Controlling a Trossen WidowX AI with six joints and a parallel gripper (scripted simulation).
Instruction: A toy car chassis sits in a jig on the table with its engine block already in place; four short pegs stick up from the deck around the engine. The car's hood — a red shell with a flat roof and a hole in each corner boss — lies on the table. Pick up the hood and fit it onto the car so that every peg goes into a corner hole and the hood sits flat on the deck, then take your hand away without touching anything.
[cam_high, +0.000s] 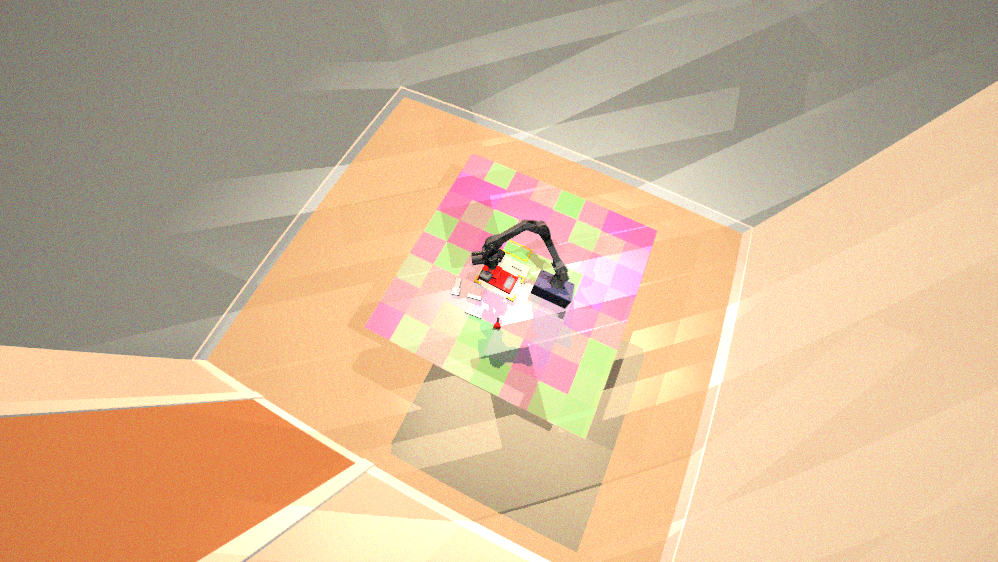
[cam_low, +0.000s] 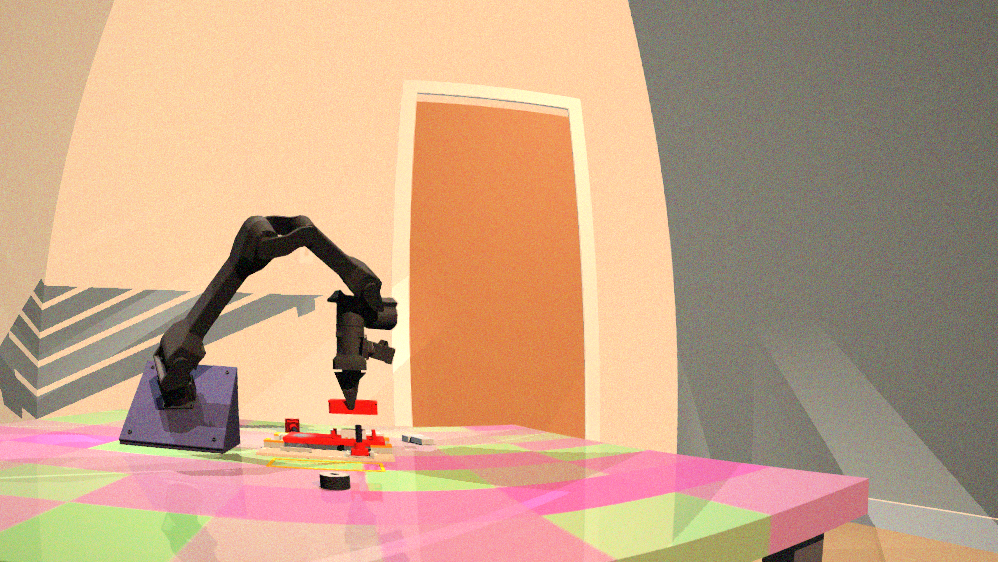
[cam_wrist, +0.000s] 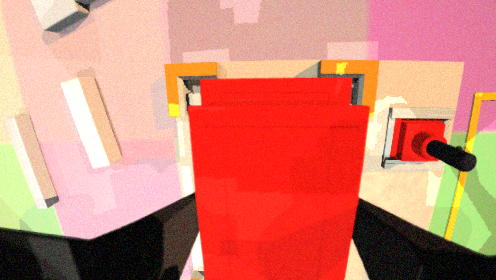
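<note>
Now: gripper tip 12 cm to the left of the grey holder and 5 cm above it. The rest, counted from my gripper tip: black wheel 7 cm behind, 38 cm to the right, 8 cm below; then red hood right at my gripper tip.
</note>
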